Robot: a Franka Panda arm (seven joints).
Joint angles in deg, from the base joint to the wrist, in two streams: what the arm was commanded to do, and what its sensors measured. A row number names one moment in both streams.
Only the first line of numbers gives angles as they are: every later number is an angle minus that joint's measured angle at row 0.
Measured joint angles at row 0:
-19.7, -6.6, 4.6, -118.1, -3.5, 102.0, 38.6
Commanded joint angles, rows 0 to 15:
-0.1, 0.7, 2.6, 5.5, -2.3, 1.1, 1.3
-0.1, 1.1, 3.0, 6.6, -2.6, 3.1, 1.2
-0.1, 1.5, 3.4, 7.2, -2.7, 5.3, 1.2
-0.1, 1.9, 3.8, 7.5, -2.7, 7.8, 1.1
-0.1, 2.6, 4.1, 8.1, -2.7, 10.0, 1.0
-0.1, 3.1, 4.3, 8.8, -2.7, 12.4, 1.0
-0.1, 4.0, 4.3, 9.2, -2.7, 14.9, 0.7
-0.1, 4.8, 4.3, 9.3, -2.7, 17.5, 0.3
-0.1, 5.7, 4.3, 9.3, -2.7, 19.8, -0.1
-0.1, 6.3, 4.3, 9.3, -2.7, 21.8, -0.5
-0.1, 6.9, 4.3, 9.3, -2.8, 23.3, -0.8
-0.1, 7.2, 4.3, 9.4, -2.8, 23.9, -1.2
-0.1, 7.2, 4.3, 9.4, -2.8, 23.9, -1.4
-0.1, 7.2, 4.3, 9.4, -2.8, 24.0, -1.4
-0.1, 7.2, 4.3, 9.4, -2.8, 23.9, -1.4
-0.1, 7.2, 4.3, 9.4, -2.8, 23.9, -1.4
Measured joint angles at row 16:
0.1, 6.9, 3.8, 8.2, -1.9, 23.7, -0.8
